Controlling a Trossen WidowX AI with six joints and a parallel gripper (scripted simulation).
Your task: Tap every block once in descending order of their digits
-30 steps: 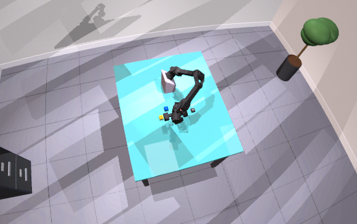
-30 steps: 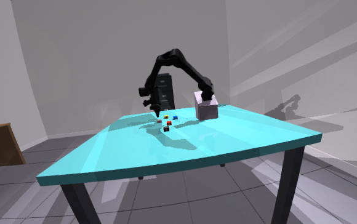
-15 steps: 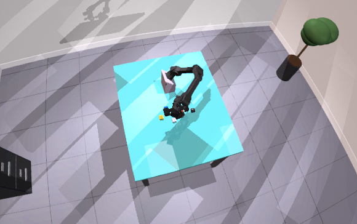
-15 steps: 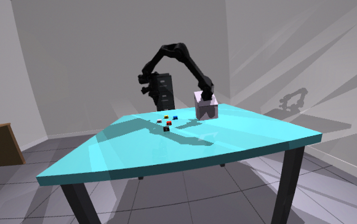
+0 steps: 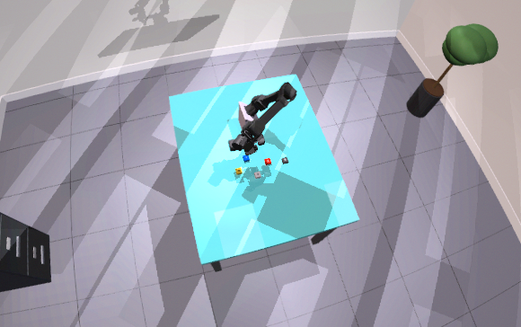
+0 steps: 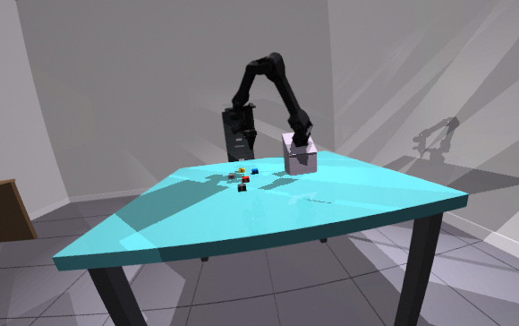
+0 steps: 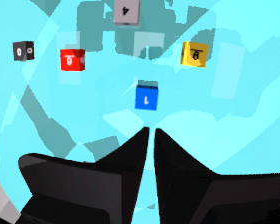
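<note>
Right now my gripper tip is 11 cm above the blue block, 1 cm to the right of it and 1 cm past it. From my gripper tip the other things lie so: white block: 12 cm ahead, 11 cm below, 3 cm to the left; then red block: 12 cm to the left, 11 cm below, 5 cm ahead; then yellow block: 11 cm below, 6 cm to the right, 6 cm ahead.
</note>
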